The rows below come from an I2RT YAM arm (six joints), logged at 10 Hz.
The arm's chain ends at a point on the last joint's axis. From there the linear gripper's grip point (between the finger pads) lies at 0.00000 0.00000 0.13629 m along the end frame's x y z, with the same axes.
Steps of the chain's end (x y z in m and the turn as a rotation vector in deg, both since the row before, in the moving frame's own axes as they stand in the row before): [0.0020 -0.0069 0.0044 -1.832 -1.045 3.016]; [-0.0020 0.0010 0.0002 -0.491 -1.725 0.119]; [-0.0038 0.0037 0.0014 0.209 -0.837 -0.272]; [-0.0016 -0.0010 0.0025 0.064 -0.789 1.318]
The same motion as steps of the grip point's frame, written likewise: [-0.0006 -0.0026 0.0043 -1.832 -1.045 3.016]; [-0.0061 0.0022 0.0001 -0.491 -1.725 0.119]; [-0.0058 0.0032 0.0014 0.209 -0.837 -0.272]; [-0.0035 -0.0012 0.0025 0.064 -0.789 1.318]
